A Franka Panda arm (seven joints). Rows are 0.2 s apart.
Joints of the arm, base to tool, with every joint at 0 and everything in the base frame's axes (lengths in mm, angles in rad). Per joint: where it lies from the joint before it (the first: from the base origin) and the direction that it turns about. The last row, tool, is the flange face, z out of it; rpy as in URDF.
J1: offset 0 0 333 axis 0 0 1
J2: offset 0 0 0 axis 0 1 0
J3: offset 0 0 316 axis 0 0 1
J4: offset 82.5 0 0 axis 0 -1 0
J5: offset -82.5 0 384 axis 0 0 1
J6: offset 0 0 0 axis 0 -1 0
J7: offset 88 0 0 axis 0 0 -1
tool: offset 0 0 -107 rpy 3.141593 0 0
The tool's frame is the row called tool.
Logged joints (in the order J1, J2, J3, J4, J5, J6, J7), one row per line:
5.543 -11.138 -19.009 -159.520 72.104 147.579 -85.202
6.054 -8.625 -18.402 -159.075 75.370 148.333 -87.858
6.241 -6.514 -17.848 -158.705 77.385 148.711 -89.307
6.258 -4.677 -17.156 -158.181 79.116 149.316 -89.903
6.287 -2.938 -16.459 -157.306 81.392 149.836 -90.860
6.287 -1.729 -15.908 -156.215 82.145 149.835 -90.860
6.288 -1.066 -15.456 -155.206 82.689 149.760 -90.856
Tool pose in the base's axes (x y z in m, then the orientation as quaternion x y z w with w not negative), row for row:
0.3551 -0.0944 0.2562 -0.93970 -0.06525 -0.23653 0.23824
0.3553 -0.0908 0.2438 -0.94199 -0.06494 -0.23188 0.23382
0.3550 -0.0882 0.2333 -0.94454 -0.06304 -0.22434 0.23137
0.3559 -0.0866 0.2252 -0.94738 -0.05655 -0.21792 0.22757
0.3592 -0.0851 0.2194 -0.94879 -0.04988 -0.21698 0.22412
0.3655 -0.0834 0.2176 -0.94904 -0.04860 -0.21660 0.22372
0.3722 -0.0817 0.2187 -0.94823 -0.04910 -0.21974 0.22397
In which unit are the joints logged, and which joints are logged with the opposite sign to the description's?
The joints are logged in degrees. Opposite sign: none.
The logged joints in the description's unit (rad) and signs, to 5 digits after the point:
0.09674 -0.19439 -0.33177 -2.78415 1.25845 2.57574 -1.48706
0.10566 -0.15053 -0.32118 -2.77638 1.31545 2.58890 -1.53341
0.10893 -0.11369 -0.31151 -2.76992 1.35062 2.59550 -1.55870
0.10922 -0.08163 -0.29943 -2.76078 1.38083 2.60606 -1.56910
0.10973 -0.05128 -0.28726 -2.74551 1.42056 2.61513 -1.58581
0.10973 -0.03018 -0.27765 -2.72647 1.43370 2.61511 -1.58581
0.10975 -0.01861 -0.26976 -2.70886 1.44320 2.61381 -1.58574

